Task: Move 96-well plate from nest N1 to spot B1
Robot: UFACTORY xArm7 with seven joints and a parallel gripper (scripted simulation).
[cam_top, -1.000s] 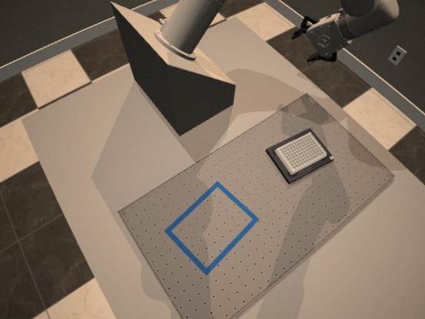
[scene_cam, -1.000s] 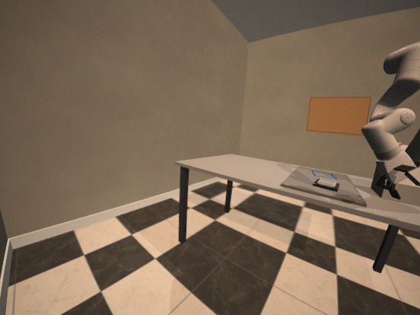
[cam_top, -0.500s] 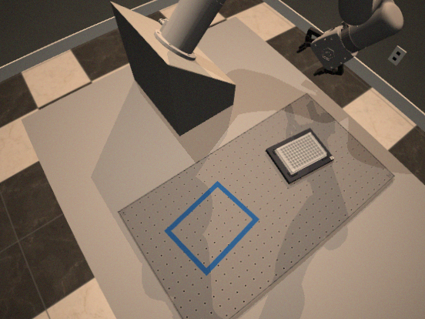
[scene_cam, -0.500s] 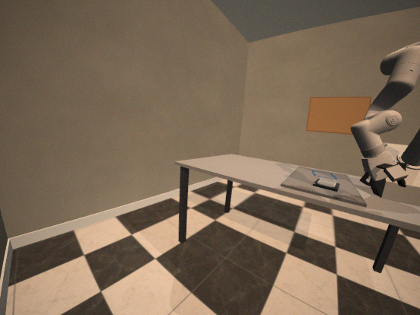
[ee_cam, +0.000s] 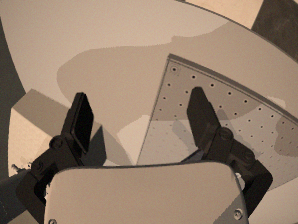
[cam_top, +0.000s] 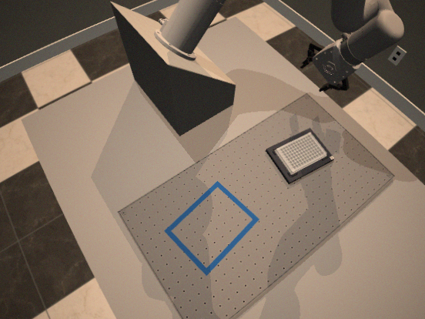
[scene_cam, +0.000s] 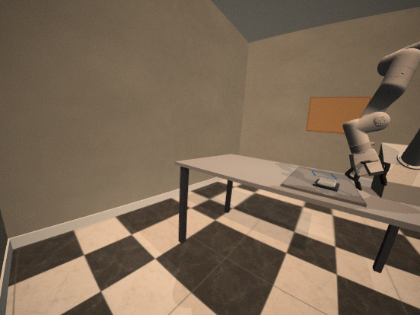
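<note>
Now: hand 19 cm to the left of the white 96-well plate, 15 cm short of it and 7 cm above it. The rest, counted from my hand: plate nest: 19 cm to the right, 15 cm ahead, 8 cm below.
</note>
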